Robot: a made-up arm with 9 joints. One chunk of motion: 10 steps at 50 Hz.
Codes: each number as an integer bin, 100 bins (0 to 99) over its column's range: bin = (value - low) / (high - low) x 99, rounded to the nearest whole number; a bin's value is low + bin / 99 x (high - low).
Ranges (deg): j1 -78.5..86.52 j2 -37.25..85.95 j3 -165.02..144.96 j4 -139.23..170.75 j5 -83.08..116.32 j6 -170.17..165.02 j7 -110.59..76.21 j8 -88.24..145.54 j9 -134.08..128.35
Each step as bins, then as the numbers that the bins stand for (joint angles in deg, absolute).
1 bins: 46 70 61 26 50 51 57 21 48
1 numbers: -1.82 49.86 25.98 -57.82 17.63 2.50 -3.04 -38.65 -6.84
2 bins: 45 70 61 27 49 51 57 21 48
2 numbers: -3.49 49.86 25.98 -54.69 15.61 2.50 -3.04 -38.65 -6.84
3 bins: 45 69 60 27 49 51 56 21 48
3 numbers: -3.49 48.62 22.85 -54.69 15.61 2.50 -4.93 -38.65 -6.84
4 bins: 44 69 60 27 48 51 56 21 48
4 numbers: -5.16 48.62 22.85 -54.69 13.60 2.50 -4.93 -38.65 -6.84
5 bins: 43 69 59 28 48 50 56 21 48
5 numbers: -6.82 48.62 19.72 -51.56 13.60 -0.88 -4.93 -38.65 -6.84
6 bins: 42 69 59 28 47 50 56 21 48
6 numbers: -8.49 48.62 19.72 -51.56 11.58 -0.88 -4.93 -38.65 -6.84
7 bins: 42 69 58 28 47 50 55 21 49
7 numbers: -8.49 48.62 16.58 -51.56 11.58 -0.88 -6.81 -38.65 -4.19
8 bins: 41 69 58 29 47 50 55 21 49
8 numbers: -10.16 48.62 16.58 -48.43 11.58 -0.88 -6.81 -38.65 -4.19
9 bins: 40 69 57 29 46 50 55 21 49
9 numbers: -11.83 48.62 13.45 -48.43 9.57 -0.88 -6.81 -38.65 -4.19
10 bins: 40 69 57 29 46 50 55 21 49
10 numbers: -11.83 48.62 13.45 -48.43 9.57 -0.88 -6.81 -38.65 -4.19
